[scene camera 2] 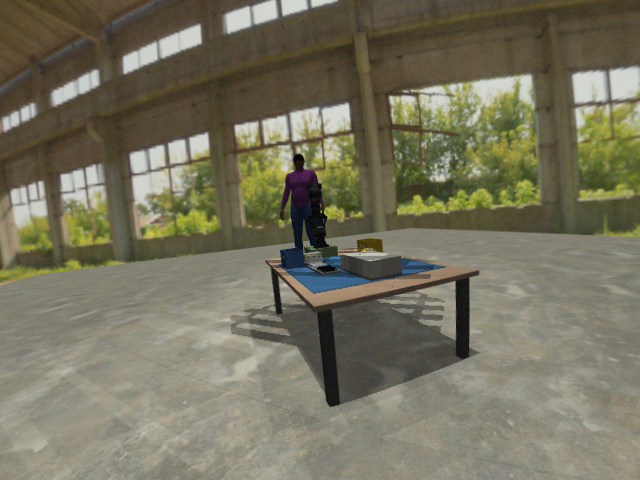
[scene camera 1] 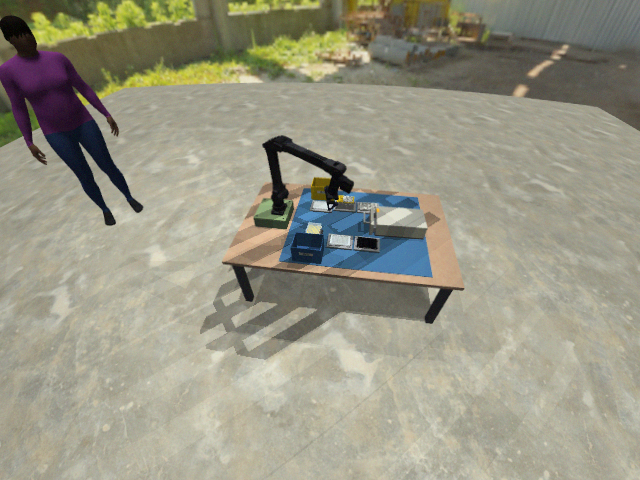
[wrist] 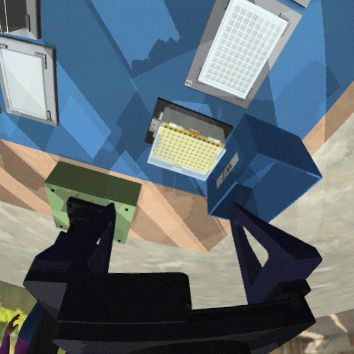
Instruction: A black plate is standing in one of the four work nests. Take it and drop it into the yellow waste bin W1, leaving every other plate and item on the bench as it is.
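Observation:
The black plate lies flat in a grey nest, at the front of the mat in scene camera 1 and beside a nest with a white plate. The black plate is not clearly visible in the wrist view. The yellow bin stands at the back of the bench; its label is not readable. My gripper is open and empty, raised above the bench. In scene camera 1 it appears close to the yellow bin's right side, away from the black plate.
A blue bin stands beside a yellow tip rack. Another nest holds a pale plate. A large grey box stands at the right. The green arm base is at the left.

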